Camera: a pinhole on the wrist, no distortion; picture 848 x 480 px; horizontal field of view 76.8 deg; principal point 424.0 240.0 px. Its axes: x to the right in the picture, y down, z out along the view. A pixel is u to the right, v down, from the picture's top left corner.
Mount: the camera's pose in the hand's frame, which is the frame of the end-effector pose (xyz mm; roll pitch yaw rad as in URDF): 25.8 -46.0 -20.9 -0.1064 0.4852 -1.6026
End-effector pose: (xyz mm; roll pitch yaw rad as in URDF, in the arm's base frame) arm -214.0 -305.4 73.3 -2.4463 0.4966 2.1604
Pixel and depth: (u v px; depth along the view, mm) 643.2 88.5 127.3
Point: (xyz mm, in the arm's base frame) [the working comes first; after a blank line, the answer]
In the camera's frame: 52.2 -36.1 127.3

-360.1 -378.0 111.6
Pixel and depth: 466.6 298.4 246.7
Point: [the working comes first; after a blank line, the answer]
In the camera's frame: 19.6 26.9 246.7

-455.0 -403.5 13.6
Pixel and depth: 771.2 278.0 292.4
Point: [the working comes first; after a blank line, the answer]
In the camera's frame: 189.8 20.8 292.4

-577.9 -412.7 139.6
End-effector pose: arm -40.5 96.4 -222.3 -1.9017 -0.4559 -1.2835
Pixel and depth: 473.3 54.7 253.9
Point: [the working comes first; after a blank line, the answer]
In the camera's frame: 23.4 -87.9 253.9

175.0 248.1 -139.2
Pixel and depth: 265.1 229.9 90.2
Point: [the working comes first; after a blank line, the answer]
In the camera's frame: -26.8 -1.7 90.2

47.8 108.9 -173.7
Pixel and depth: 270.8 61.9 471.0
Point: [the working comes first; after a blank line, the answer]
In the camera's frame: -134.9 -156.8 471.0

413.5 303.3 -269.5
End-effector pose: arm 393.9 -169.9 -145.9 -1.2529 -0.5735 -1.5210
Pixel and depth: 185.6 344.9 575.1
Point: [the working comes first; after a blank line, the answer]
In the camera's frame: -256.3 112.8 575.1

931.6 -164.3 185.9
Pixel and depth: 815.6 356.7 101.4
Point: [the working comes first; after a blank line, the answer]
In the camera's frame: 74.2 22.1 101.4

372.3 -130.0 18.8
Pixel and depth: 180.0 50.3 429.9
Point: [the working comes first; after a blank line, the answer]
In the camera's frame: -196.1 -152.4 429.9

800.2 36.5 -7.7
